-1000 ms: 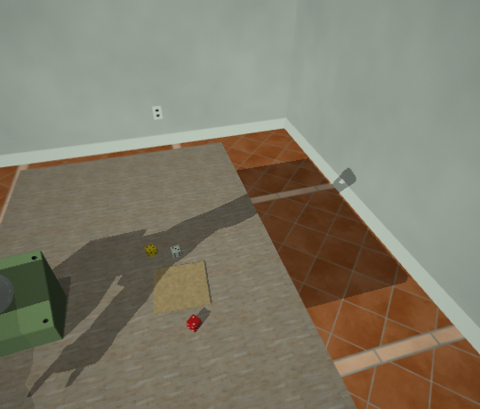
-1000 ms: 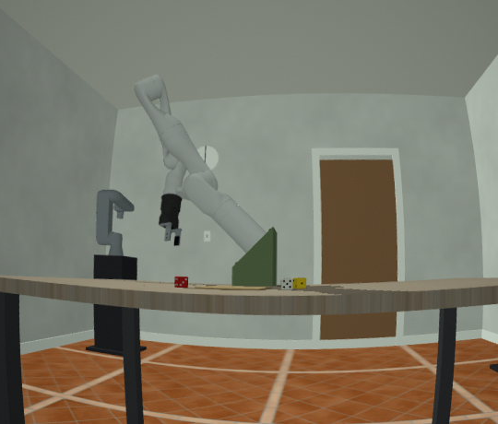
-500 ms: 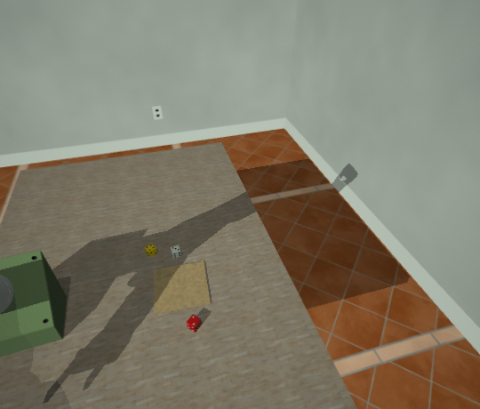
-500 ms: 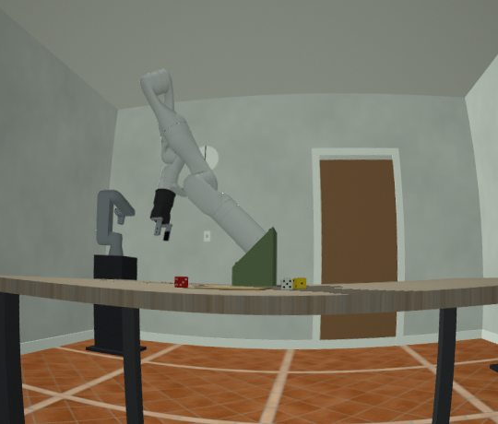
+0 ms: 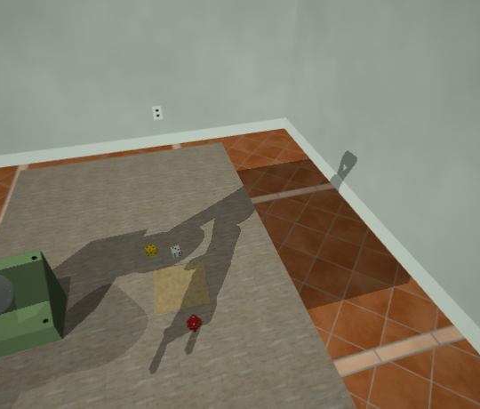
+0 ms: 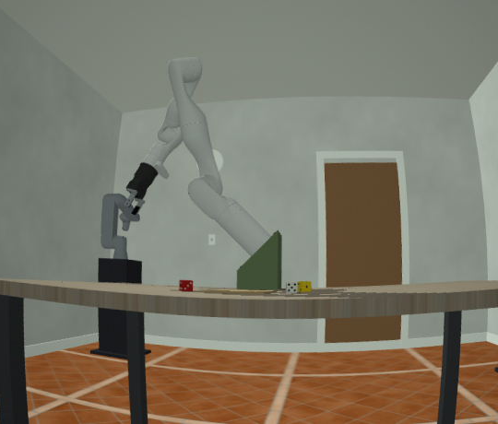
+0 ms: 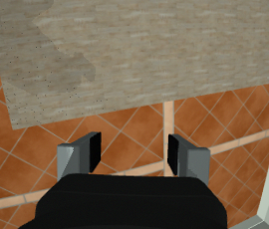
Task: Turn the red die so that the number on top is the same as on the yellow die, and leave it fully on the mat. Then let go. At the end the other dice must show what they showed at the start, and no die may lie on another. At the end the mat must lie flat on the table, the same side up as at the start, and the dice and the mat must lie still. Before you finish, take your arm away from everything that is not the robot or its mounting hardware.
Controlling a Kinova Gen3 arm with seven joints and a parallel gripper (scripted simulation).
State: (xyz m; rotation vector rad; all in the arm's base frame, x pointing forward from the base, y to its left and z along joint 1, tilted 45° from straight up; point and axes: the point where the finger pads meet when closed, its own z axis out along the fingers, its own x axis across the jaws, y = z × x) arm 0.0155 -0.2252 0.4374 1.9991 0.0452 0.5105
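Now: hand 380 mm short of the red die, 350 mm to the right of it and 260 mm above it. From my hand the other things lie so: tan mat: 480 mm to the left, 370 mm ahead, 270 mm below; white die: 590 mm to the left, 370 mm ahead, 260 mm below; yellow die: 620 mm to the left, 300 mm ahead, 260 mm below.
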